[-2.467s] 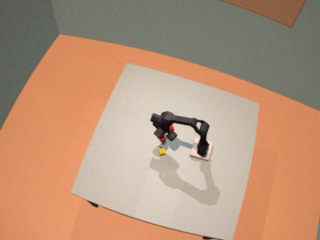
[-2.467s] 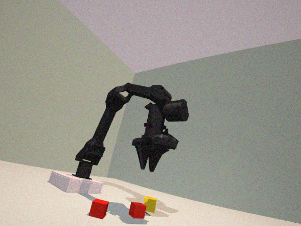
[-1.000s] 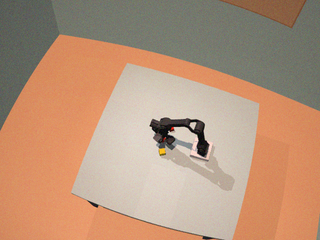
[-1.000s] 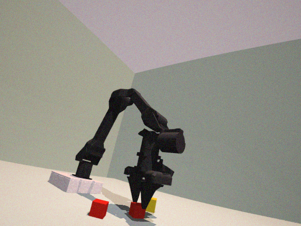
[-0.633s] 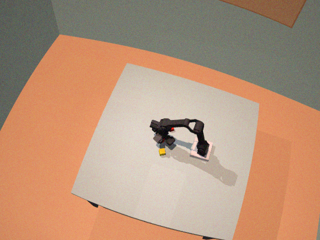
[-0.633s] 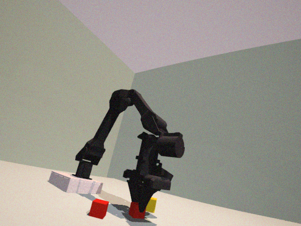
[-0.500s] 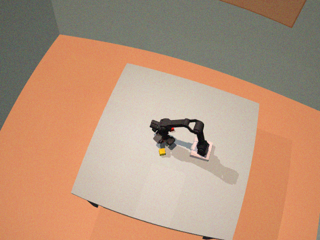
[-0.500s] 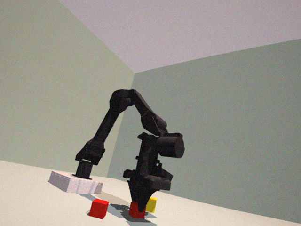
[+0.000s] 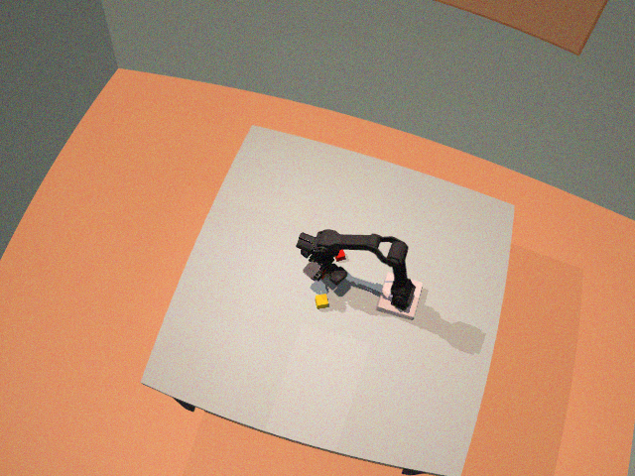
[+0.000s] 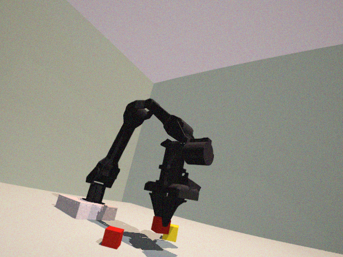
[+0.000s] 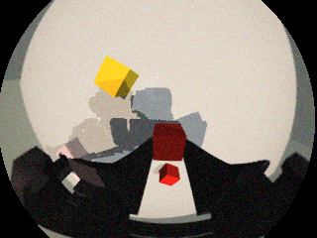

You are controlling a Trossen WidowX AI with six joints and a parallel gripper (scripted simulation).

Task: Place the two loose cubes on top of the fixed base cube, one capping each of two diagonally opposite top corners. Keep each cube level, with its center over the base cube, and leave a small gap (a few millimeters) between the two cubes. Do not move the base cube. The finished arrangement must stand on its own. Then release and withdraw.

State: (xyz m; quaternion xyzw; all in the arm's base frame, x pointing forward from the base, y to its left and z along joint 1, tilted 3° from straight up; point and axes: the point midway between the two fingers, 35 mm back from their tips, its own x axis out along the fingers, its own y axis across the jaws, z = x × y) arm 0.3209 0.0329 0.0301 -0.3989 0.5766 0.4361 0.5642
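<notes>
Now: gripper tip 10 cm to the right of the yellow cube, 5 cm past it and 3 cm above it. The rest, counted from my gripper tip: red cube: right at my gripper tip.
</notes>
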